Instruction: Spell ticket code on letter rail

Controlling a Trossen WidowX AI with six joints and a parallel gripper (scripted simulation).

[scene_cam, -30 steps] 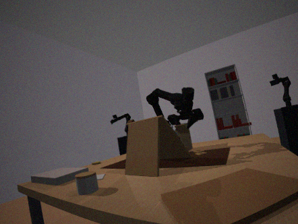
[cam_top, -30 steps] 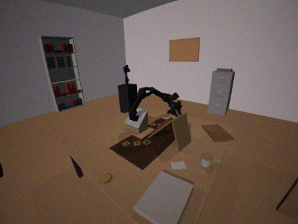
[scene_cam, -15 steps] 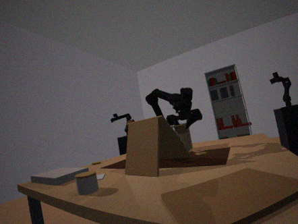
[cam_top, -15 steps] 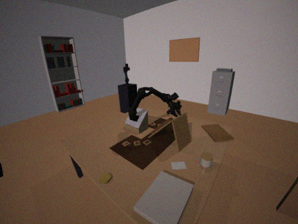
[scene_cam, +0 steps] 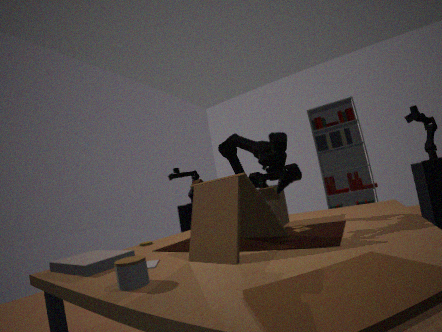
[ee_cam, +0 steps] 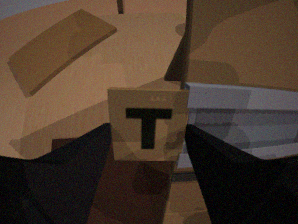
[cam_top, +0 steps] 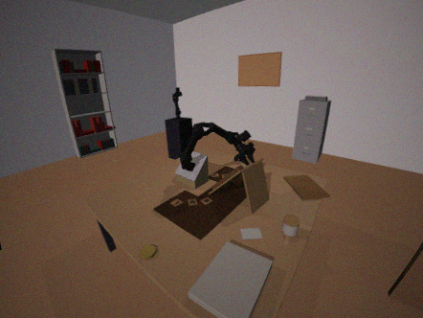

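Right now my gripper tip is 90 mm past the white ticket, 130 mm to the left of it and 70 mm above it. Round my gripper tip: tile marked e (230 mm behind, 50 mm to the left, 170 mm below); then dark mat (200 mm behind, 180 mm to the right, 170 mm below); then tile marked t (right at my gripper tip).
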